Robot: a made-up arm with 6 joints. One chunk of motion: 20 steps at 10 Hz.
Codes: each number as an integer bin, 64 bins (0 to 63) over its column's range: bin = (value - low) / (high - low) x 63, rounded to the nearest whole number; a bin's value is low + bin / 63 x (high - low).
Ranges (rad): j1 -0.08..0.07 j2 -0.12..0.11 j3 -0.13..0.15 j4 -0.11..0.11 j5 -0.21..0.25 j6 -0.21..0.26
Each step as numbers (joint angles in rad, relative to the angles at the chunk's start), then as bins.
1 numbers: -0.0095 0.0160 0.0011 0.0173 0.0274 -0.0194
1 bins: 30 37 29 36 33 26
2 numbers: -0.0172 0.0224 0.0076 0.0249 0.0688 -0.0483
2 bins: 26 39 31 39 38 22
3 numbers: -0.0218 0.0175 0.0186 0.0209 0.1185 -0.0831
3 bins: 24 38 33 37 45 17
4 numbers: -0.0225 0.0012 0.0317 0.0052 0.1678 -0.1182
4 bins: 24 33 36 33 52 12
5 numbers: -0.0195 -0.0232 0.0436 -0.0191 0.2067 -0.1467
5 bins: 25 27 39 26 57 8
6 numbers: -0.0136 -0.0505 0.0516 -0.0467 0.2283 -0.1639
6 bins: 28 19 41 18 60 6
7 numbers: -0.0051 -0.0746 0.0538 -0.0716 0.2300 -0.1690
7 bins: 31 12 41 11 60 5
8 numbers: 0.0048 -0.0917 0.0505 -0.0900 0.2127 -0.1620
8 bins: 36 8 41 6 58 6
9 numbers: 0.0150 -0.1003 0.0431 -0.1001 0.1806 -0.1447
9 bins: 40 5 39 3 53 9
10 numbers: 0.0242 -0.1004 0.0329 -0.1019 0.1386 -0.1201
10 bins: 44 5 37 2 48 12
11 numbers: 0.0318 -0.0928 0.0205 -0.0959 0.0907 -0.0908
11 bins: 47 7 34 4 41 16
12 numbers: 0.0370 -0.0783 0.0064 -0.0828 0.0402 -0.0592
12 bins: 49 11 31 8 34 20
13 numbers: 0.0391 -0.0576 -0.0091 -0.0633 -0.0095 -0.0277
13 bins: 50 17 27 13 27 24
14 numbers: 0.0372 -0.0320 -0.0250 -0.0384 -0.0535 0.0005
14 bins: 49 24 24 21 21 28
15 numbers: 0.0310 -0.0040 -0.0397 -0.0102 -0.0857 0.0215
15 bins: 47 32 20 29 17 31
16 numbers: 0.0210 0.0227 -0.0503 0.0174 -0.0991 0.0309
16 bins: 42 39 18 36 15 32
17 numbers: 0.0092 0.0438 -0.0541 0.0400 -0.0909 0.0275
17 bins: 37 45 17 43 16 32
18 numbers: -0.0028 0.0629 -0.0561 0.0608 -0.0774 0.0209
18 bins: 32 50 17 49 18 31
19 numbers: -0.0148 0.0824 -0.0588 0.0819 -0.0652 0.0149
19 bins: 27 55 16 55 20 30
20 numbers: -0.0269 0.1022 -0.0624 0.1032 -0.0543 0.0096
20 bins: 22 61 15 61 21 29
